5 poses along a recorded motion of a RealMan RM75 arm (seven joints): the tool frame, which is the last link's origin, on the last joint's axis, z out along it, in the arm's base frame.
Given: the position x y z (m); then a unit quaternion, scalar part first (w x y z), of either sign.
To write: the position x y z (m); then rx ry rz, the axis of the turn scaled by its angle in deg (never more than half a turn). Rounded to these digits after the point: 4 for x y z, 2 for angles.
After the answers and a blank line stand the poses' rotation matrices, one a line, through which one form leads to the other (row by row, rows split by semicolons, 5 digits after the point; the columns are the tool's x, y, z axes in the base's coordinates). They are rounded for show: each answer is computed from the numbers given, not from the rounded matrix.
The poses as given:
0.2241, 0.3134, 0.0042, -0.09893, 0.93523, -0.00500, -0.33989
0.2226, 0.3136, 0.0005, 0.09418, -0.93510, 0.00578, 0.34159
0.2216, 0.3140, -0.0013, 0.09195, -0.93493, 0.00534, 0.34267
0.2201, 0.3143, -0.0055, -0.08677, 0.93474, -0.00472, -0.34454
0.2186, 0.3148, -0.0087, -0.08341, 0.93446, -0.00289, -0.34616
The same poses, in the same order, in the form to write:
0.2241, 0.3134, 0.0042, -158.50, 0.85, 57.60
0.2226, 0.3136, 0.0005, -158.92, 0.98, 58.05
0.2216, 0.3140, -0.0013, -159.10, 0.91, 58.31
0.2201, 0.3143, -0.0055, -159.55, 0.81, 58.81
0.2186, 0.3148, -0.0087, -159.82, 0.49, 59.20

0.76890 -0.07660 -0.63477; 0.05790 -0.98038 0.18844; -0.63674 -0.18165 -0.74937
0.76657 -0.07515 -0.63775; 0.05353 -0.98219 0.18008; -0.63993 -0.17219 -0.74889
0.76510 -0.07300 -0.63976; 0.05303 -0.98303 0.17559; -0.64173 -0.16827 -0.74824
0.76254 -0.06862 -0.64329; 0.05097 -0.98490 0.16547; -0.64493 -0.15896 -0.74753
0.76033 -0.06315 -0.64646; 0.05234 -0.98607 0.15789; -0.64742 -0.15388 -0.74643

